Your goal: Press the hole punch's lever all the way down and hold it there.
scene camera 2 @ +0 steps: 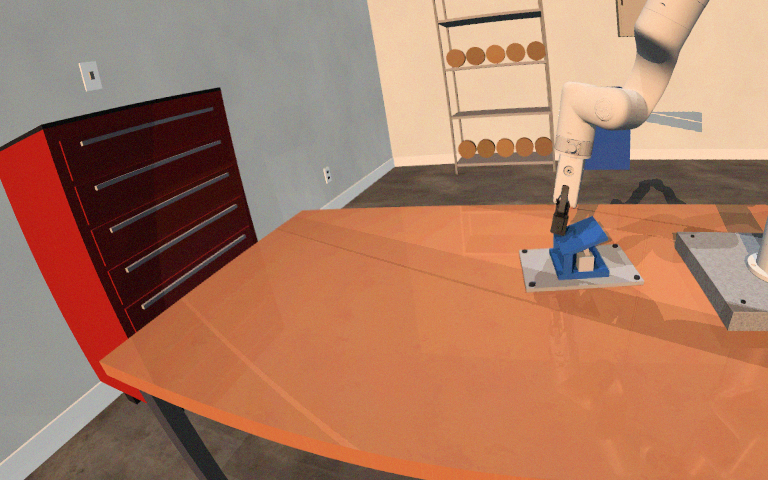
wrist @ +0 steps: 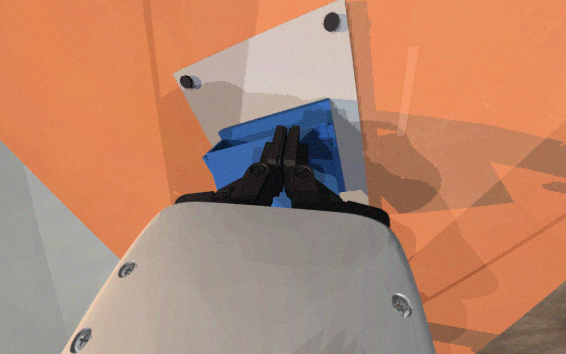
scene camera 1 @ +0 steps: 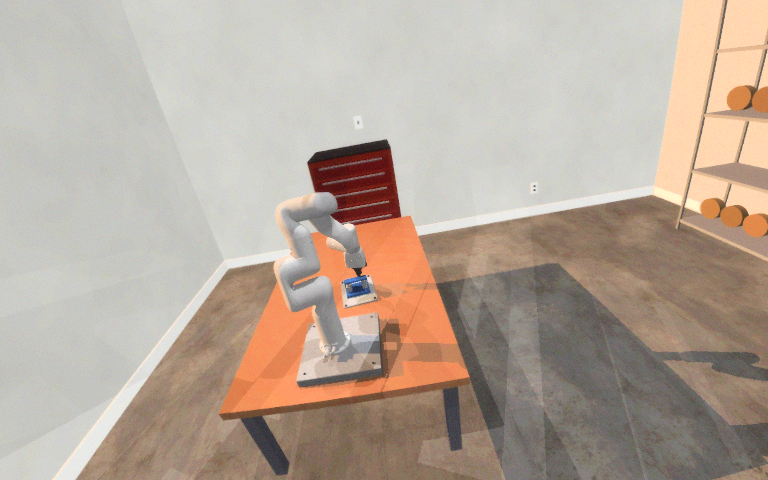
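Seen in the pictures: gripper, fingertip midpoint: (scene camera 2: 557, 233) (wrist: 288, 142) (scene camera 1: 359, 274); arm's base at its link origin: (scene camera 1: 335, 343).
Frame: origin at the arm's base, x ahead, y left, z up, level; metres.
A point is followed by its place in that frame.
Note:
The blue hole punch (scene camera 1: 357, 293) @(x 0.356, y -0.043, z -0.016 m) (scene camera 2: 567, 264) @(x 0.424, y 0.031, z 0.006 m) stands on a pale plate (scene camera 1: 351, 302) @(x 0.302, y -0.017, z -0.028 m) (scene camera 2: 535, 273) @(x 0.490, y 0.015, z -0.028 m) (wrist: 290, 65) @(x 0.499, y -0.046, z -0.028 m). Its wide blue lever (scene camera 2: 589, 233) @(x 0.383, y -0.025, z 0.048 m) (wrist: 230, 170) @(x 0.422, y 0.004, z 0.031 m) is tilted, with the end nearer the robot's base raised and the opposite end low. A small cream block (scene camera 2: 584, 261) @(x 0.391, y 0.015, z 0.006 m) shows under the lever. My gripper (scene camera 1: 358, 275) @(x 0.451, y -0.051, z 0.034 m) (scene camera 2: 559, 232) @(x 0.451, y -0.051, z 0.034 m) (wrist: 288, 142) @(x 0.451, y -0.051, z 0.034 m) is shut and empty and points down at the low end of the lever. Whether the fingertips touch the lever I cannot tell. The fingers hide part of the lever in the wrist view.
The robot's grey base slab (scene camera 1: 362, 362) @(x -0.110, y -0.125, z 0.000 m) (scene camera 2: 707, 266) @(x 0.143, y -0.001, z 0.002 m) is bolted near one end of the orange table (scene camera 1: 419, 339) @(x 0.019, y -0.337, z -0.036 m) (scene camera 2: 368, 339) @(x 0.735, y 0.277, z -0.036 m). A red drawer cabinet (scene camera 1: 362, 175) (scene camera 2: 141, 147) stands beyond the table's other end. A shelf rack (scene camera 1: 692, 164) (scene camera 2: 502, 113) stands farther away.

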